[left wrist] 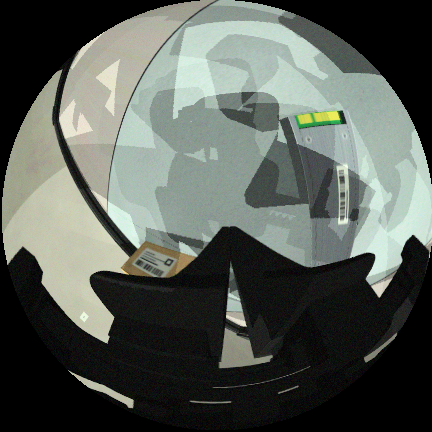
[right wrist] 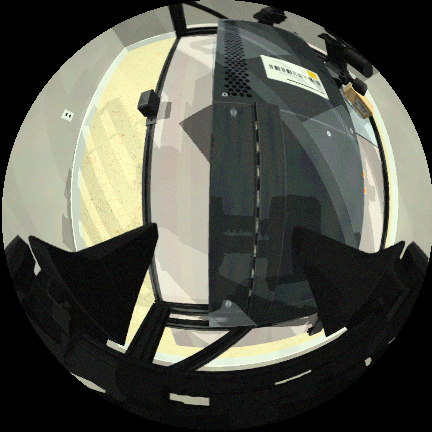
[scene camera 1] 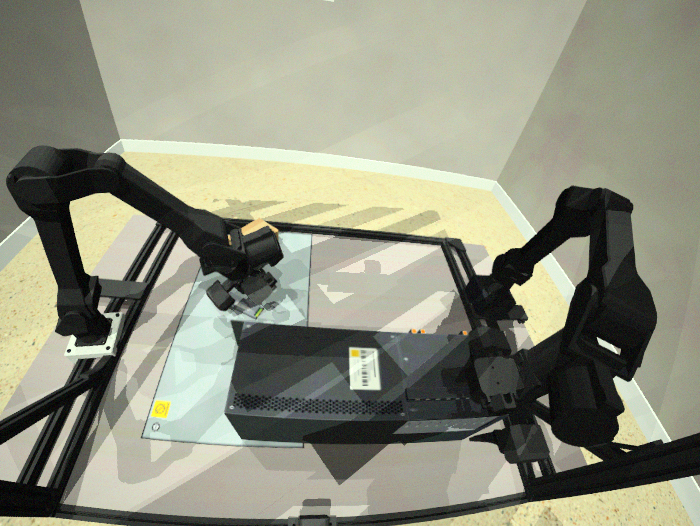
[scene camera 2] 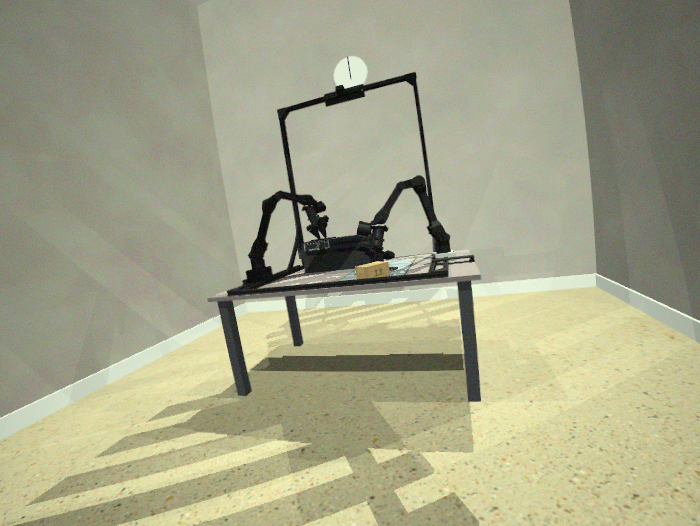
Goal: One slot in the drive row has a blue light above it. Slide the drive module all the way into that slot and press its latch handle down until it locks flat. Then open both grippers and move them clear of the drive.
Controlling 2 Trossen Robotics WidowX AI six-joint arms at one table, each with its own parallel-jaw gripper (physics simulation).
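Frame: origin at the left arm's base, x ahead, y left, z up, level; centimetres.
Where they show: left gripper, fingertip midpoint: (left wrist: 228,232); right gripper, fingertip midpoint: (right wrist: 227,231) (scene camera 1: 463,409); left arm's base at its link origin: (scene camera 1: 94,332) (scene camera 2: 443,252); right arm's base at its link origin: (scene camera 1: 495,288) (scene camera 2: 258,268).
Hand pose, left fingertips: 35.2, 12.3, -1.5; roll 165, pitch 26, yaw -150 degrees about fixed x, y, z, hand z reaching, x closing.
Note:
Things, the pixels of their top centre, and the offset from my left fingertips, as dx, dy, dz. Level surfaces: height alone.
- drive module at its top centre: (left wrist: 325,228) (scene camera 1: 237,299) -4.5, -4.2, -1.2
- pale blue mat at its surface level: dz -2.2
- dark drive chassis at its top centre: (right wrist: 296,85) (scene camera 1: 378,371) (scene camera 2: 339,237) +18.5, -33.5, +15.2
- cardboard box at its top centre: (left wrist: 161,300) (scene camera 1: 252,233) (right wrist: 362,96) (scene camera 2: 371,264) -0.1, +14.0, +3.8
The drive module (scene camera 1: 258,312) (left wrist: 325,150), a flat grey bar with a green and yellow end and a barcode label, lies on the pale blue mat (scene camera 1: 186,361) (left wrist: 150,125), behind the dark drive chassis (scene camera 1: 305,361) (scene camera 2: 333,261) (right wrist: 232,190). My left gripper (left wrist: 228,232) is shut and empty above the mat, with the module to the right of its fingertips in the left wrist view. My right gripper (right wrist: 227,231) (scene camera 2: 320,236) is open and empty above the chassis's front end. The latch handle cannot be made out. The blue light and its slot cannot be made out.
A cardboard box (scene camera 1: 260,227) (scene camera 2: 372,270) (left wrist: 150,260) (right wrist: 358,102) with a label is at the mat's far edge, partly behind my left arm in scene camera 1. Black frame rails (scene camera 1: 362,233) edge the table. Orange parts (scene camera 1: 417,332) show at the chassis's far side.

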